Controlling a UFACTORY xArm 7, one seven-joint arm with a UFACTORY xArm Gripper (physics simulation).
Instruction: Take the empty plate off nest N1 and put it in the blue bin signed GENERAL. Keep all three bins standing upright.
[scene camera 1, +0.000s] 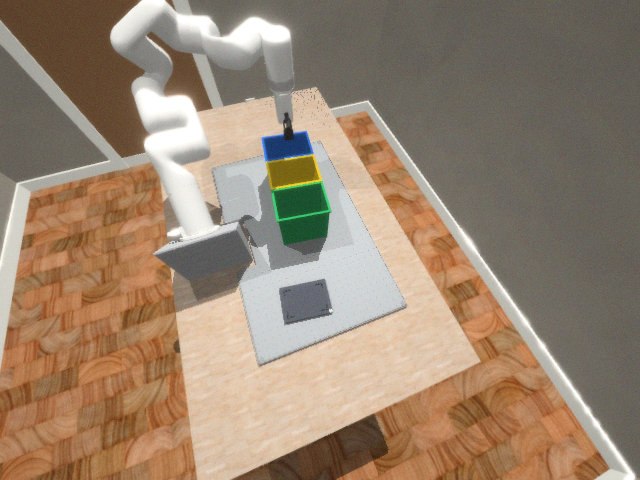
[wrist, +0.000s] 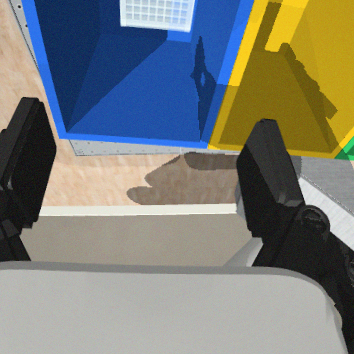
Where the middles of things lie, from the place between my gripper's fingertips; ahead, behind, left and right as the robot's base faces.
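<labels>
Positions counted from my hand. Blue bin (scene camera 1: 275, 147): 170 mm below, 10 mm to the left of my hand. Yellow bin (scene camera 1: 295, 171): 170 mm below, 30 mm behind, 110 mm to the right of my hand. Green bin (scene camera 1: 302, 211): 170 mm below, 60 mm behind, 240 mm to the right of my hand.
</labels>
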